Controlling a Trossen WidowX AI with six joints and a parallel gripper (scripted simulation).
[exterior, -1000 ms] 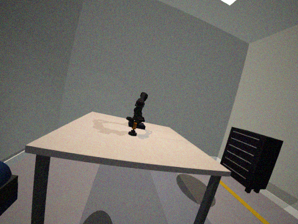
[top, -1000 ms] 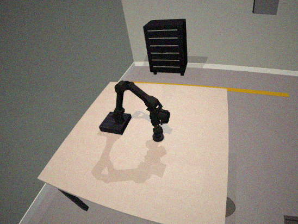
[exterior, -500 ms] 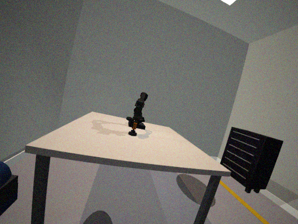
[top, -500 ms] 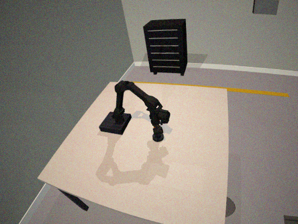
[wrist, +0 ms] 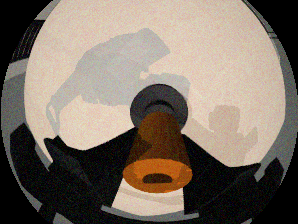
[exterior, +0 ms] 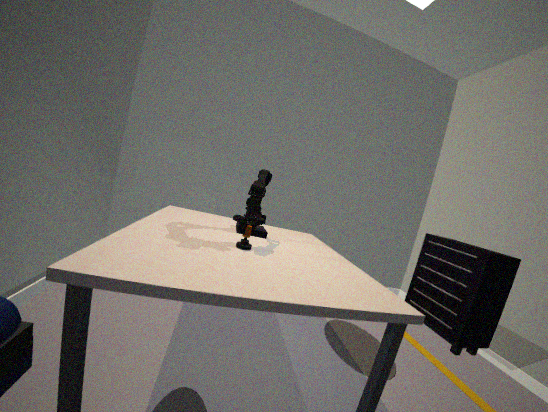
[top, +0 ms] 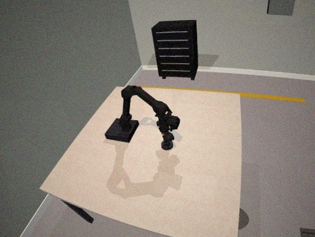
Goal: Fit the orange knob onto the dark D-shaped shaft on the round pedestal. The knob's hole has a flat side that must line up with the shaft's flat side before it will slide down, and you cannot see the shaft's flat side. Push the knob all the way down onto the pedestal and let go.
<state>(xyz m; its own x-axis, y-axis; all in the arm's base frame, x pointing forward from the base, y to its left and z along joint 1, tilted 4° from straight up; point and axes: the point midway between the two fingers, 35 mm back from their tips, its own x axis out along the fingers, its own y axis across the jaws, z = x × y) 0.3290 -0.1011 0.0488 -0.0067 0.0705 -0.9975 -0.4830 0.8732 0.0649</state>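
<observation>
My gripper tip is 20 mm below the orange knob. The rest, counted from my gripper tip: round pedestal: 40 mm below.
</observation>
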